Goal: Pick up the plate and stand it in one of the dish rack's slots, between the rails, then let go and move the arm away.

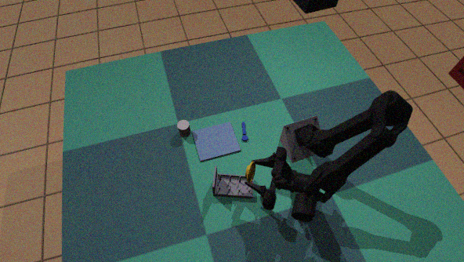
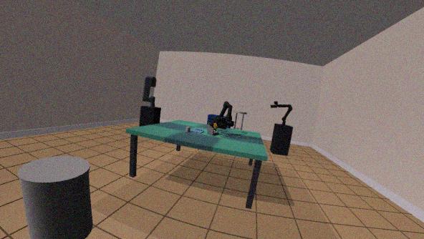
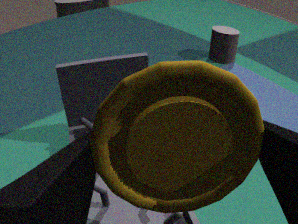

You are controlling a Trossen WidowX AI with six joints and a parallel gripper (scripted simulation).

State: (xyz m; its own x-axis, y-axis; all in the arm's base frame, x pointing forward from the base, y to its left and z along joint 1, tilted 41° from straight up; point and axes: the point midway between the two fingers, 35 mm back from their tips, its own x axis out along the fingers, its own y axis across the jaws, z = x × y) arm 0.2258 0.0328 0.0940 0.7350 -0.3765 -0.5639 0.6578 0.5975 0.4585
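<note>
My gripper tip is 50 mm short of the grey dish rack and 60 mm above it. From my gripper tip the other things lie so: blue spoon (70 mm behind, 180 mm to the right, 80 mm below); blue mat (40 mm ahead, 190 mm to the right, 80 mm below); yellow plate (10 mm behind).
</note>
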